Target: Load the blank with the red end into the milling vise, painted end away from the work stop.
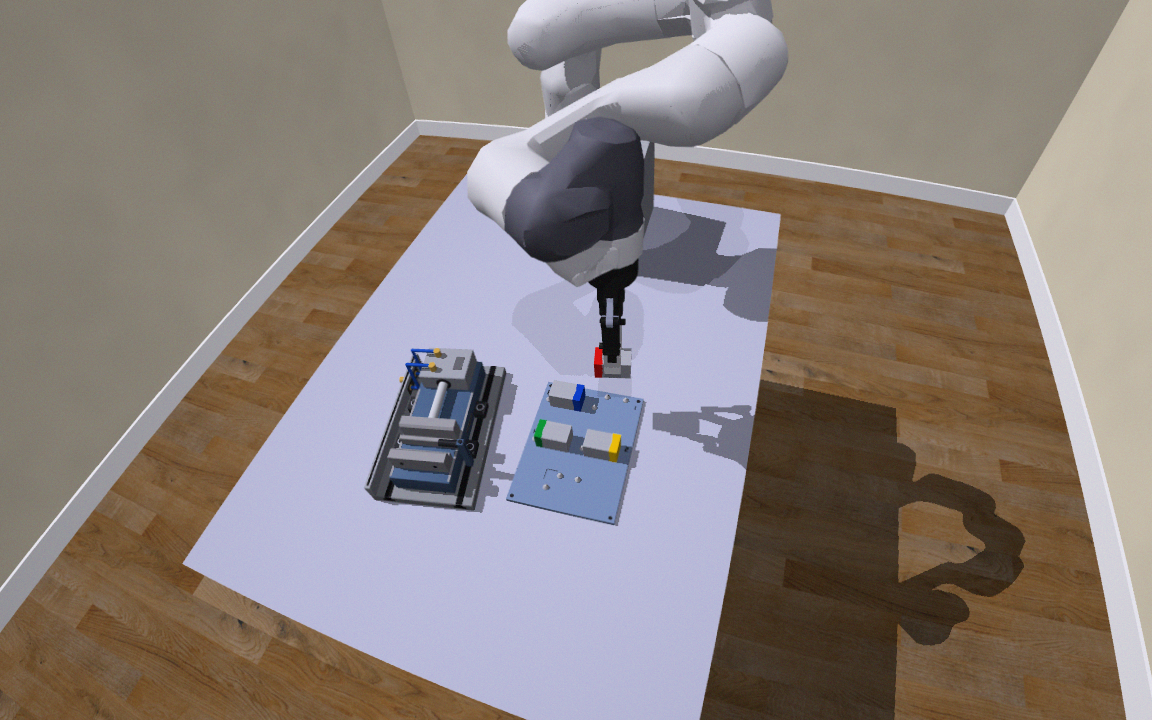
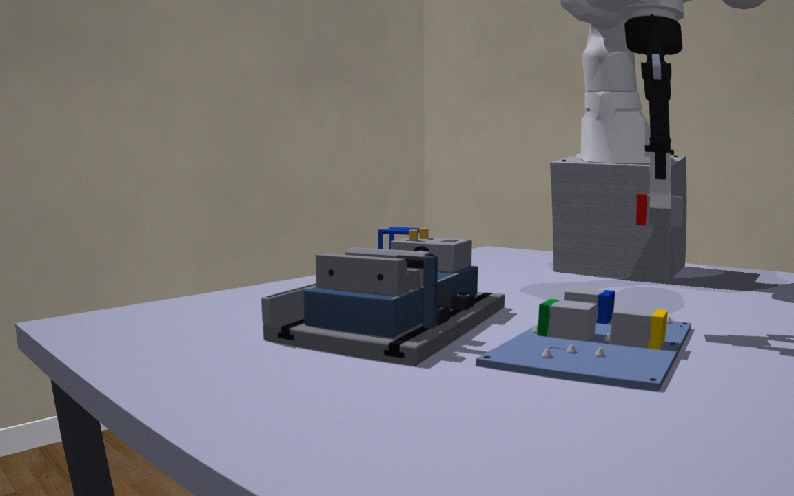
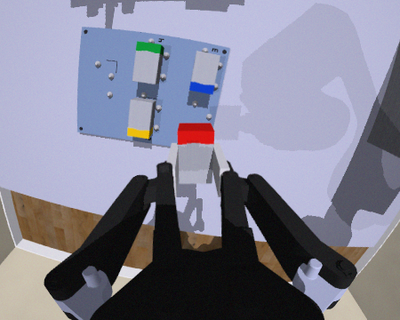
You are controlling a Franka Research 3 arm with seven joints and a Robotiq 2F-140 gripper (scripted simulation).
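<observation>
My gripper is now 260 mm short of the fixed jaw, 240 mm to the left of it and 110 mm above it. Round my hand: yellow-ended blank 160 mm below, 90 mm ahead, 10 mm to the left; blue-ended blank 160 mm below, 90 mm to the right, 20 mm ahead; red-ended blank 40 mm below.
</observation>
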